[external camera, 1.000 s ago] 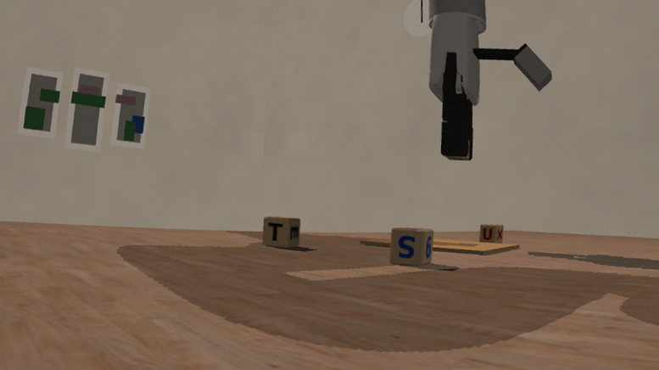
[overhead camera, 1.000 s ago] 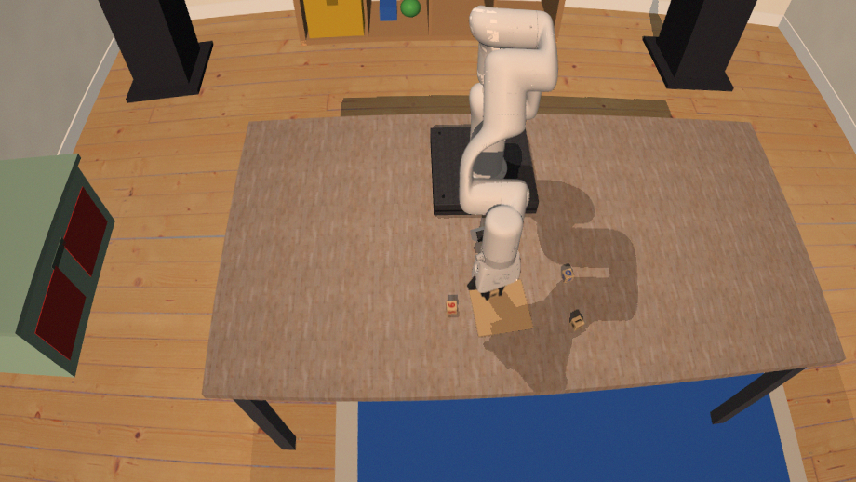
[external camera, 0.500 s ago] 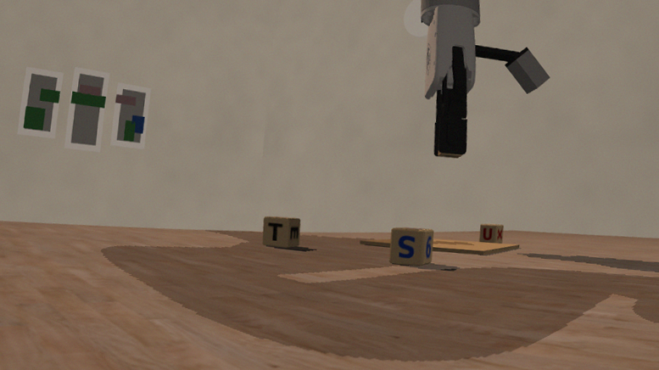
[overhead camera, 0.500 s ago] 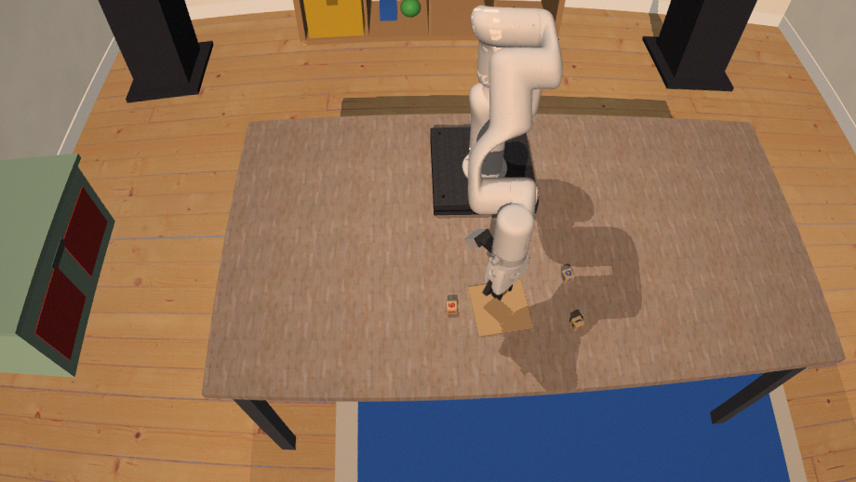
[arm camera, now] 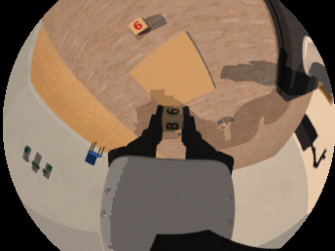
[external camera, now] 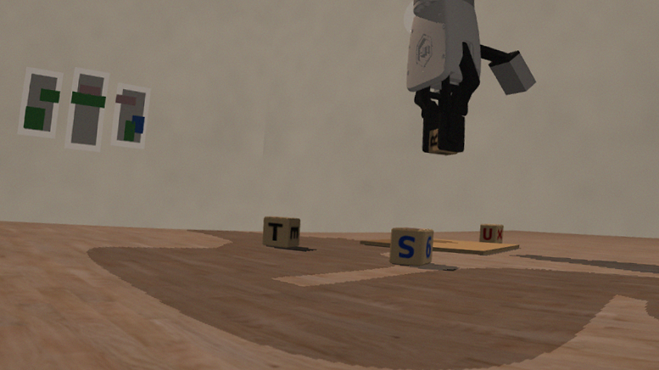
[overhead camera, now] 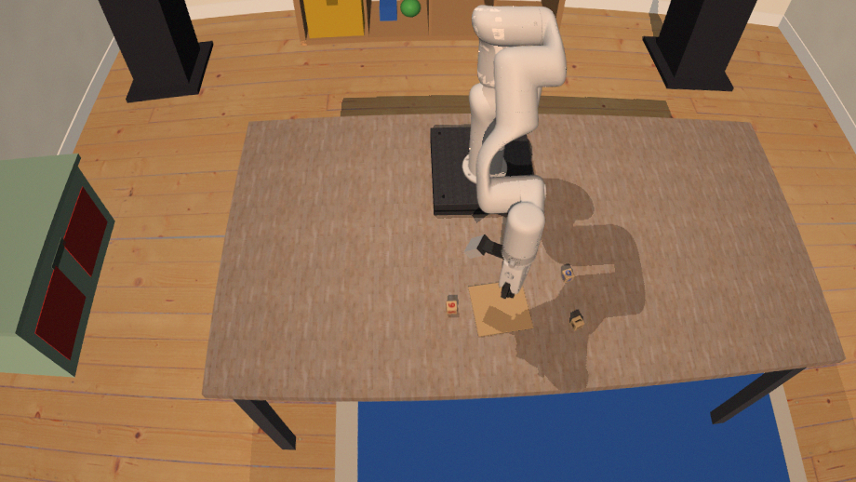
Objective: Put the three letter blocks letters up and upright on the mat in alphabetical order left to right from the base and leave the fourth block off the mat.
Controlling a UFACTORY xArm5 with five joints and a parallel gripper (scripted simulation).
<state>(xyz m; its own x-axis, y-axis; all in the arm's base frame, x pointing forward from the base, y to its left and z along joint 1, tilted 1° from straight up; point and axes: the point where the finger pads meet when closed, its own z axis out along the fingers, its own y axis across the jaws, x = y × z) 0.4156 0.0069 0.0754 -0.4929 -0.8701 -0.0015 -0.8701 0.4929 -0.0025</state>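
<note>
The tan mat is 12 cm below my hand and 1 cm to the right of it. From my hand the other things lie so: letter block: 13 cm to the right, 11 cm below, 1 cm behind.
</note>
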